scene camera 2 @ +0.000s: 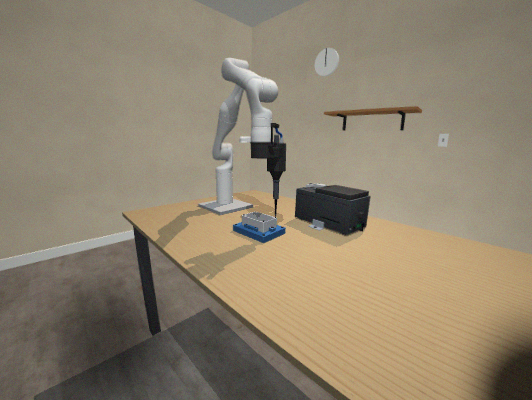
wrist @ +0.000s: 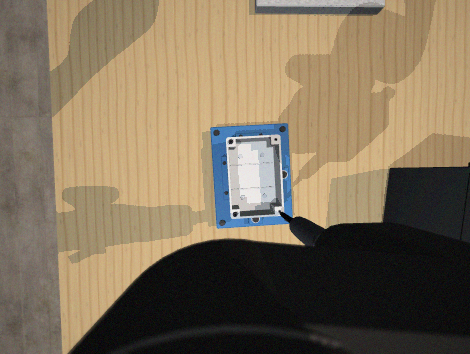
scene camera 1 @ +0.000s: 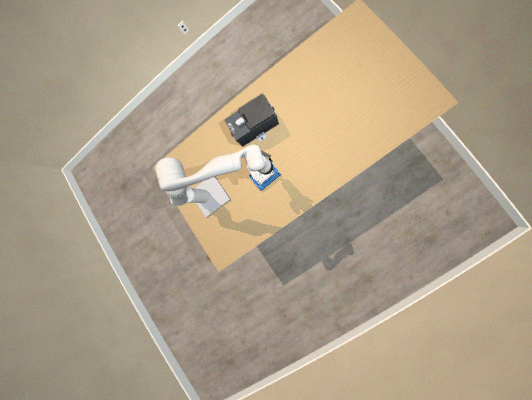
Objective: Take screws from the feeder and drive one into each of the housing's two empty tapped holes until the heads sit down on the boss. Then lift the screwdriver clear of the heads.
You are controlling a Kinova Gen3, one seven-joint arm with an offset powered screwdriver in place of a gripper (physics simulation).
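The light grey open-topped housing [scene camera 2: 252, 223] [wrist: 231, 180] sits in the blue fixture [scene camera 1: 261, 187] [scene camera 2: 262, 236] [wrist: 218, 200]. In the wrist view, its two left corner bosses show wide dark round spots like screw heads, and its upper right boss [wrist: 276, 139] shows a small dark hole. My screwdriver [scene camera 2: 275, 215] [wrist: 281, 213] points down with its tip at the lower right boss, covering part of it. Whether the tip touches the boss, or carries a screw, is too small to tell. The black feeder [scene camera 1: 261, 111] [scene camera 2: 330, 209] [wrist: 425, 200] stands beside the fixture.
The arm's base plate [scene camera 1: 217, 195] [scene camera 2: 240, 207] [wrist: 320, 6] is on the wooden table [scene camera 1: 350, 75] [scene camera 2: 380, 280] [wrist: 130, 150]. A small light bracket [scene camera 1: 261, 136] [scene camera 2: 316, 224] is at the feeder's side. A shelf [scene camera 2: 372, 111] hangs on the wall behind.
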